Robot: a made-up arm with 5 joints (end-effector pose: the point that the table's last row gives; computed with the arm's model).
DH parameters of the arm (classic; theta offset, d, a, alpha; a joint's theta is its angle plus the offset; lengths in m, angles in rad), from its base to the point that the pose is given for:
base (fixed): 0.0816 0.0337 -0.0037 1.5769
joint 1: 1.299 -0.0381 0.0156 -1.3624
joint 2: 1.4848 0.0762 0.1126 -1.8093
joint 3: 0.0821 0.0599 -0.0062 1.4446
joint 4: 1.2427 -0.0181 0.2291 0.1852
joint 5: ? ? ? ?
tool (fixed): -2.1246 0.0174 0 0
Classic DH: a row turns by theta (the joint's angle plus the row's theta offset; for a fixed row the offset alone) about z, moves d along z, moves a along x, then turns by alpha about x.
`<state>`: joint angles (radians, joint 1 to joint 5).
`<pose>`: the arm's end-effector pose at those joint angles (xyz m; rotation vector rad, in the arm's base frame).
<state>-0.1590 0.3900 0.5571 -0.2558 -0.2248</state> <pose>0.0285 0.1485 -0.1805 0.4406 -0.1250 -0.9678</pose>
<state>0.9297 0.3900 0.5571 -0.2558 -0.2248</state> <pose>0.1949 0.1612 -0.0260 1.0127 -1.0627 -0.6503</pose>
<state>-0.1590 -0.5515 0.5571 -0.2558 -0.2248</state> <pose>0.0543 0.2715 -0.0404 1.0551 0.4614 -1.4339</pose>
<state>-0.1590 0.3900 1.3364 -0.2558 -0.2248</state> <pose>0.0428 0.0147 -0.1489 0.4134 -0.5230 -1.6507</pose>
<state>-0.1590 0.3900 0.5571 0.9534 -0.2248</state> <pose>-0.0293 -0.0778 -0.1327 -0.7790 -0.4291 -0.8867</pose>
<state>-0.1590 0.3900 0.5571 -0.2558 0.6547</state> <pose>0.0346 0.1610 -0.2112 -0.4703 -0.1901 -0.9179</pose>
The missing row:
joint 5: -1.4277 -0.0937 0.0356 1.442
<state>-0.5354 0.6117 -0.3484 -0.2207 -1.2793</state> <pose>-0.1634 0.1386 -0.1808 1.0201 1.0636 -0.4702</pose>
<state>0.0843 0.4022 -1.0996 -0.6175 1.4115</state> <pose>-0.2594 0.2340 -0.2213 -0.5681 -0.5943 0.7796</pose>
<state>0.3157 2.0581 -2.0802 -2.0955 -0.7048</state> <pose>-0.2342 -0.0280 -0.1217 -0.2989 1.3470 -1.7900</pose>
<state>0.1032 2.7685 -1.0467 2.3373 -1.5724</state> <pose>0.0727 0.0279 -0.0988 -2.5067 -0.1008 1.7468</pose>
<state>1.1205 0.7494 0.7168 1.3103 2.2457</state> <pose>-0.0057 -0.2107 -0.0518 1.9577 -0.5216 1.5092</pose>
